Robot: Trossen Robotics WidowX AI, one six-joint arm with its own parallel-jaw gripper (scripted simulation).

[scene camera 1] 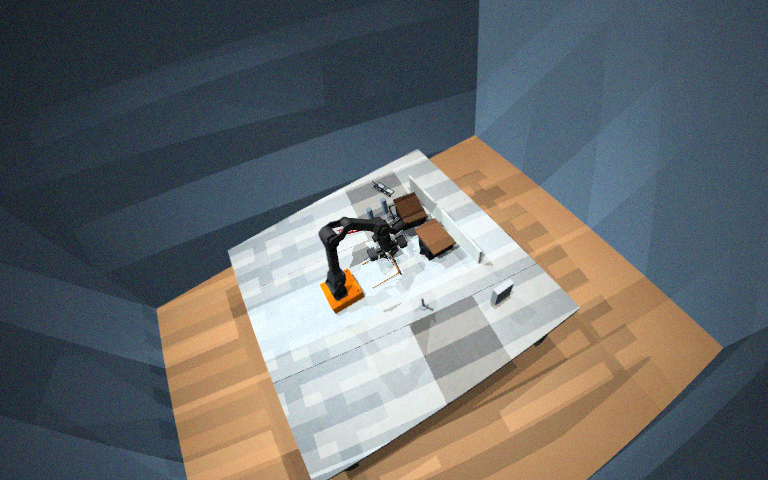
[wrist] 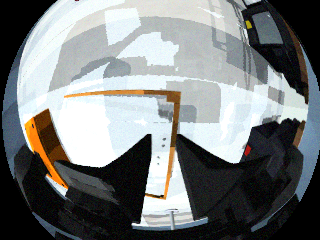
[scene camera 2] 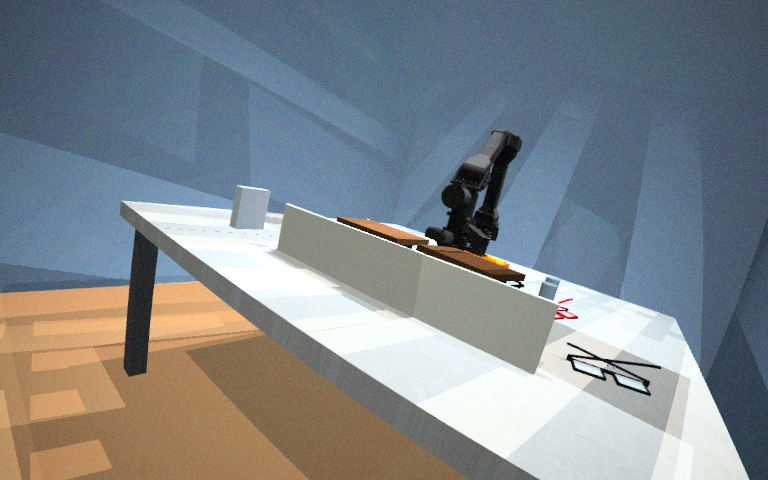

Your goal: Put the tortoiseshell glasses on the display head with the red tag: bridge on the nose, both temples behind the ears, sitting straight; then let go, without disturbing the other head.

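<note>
My gripper (wrist: 164, 138) is visible to me. A long white panel (scene camera 1: 475, 252) is there too, and I also see the panel (wrist: 294, 104). Then there is a grey box (scene camera 2: 250, 204), which the wrist view does not show, since it is hidden by my gripper.
</note>
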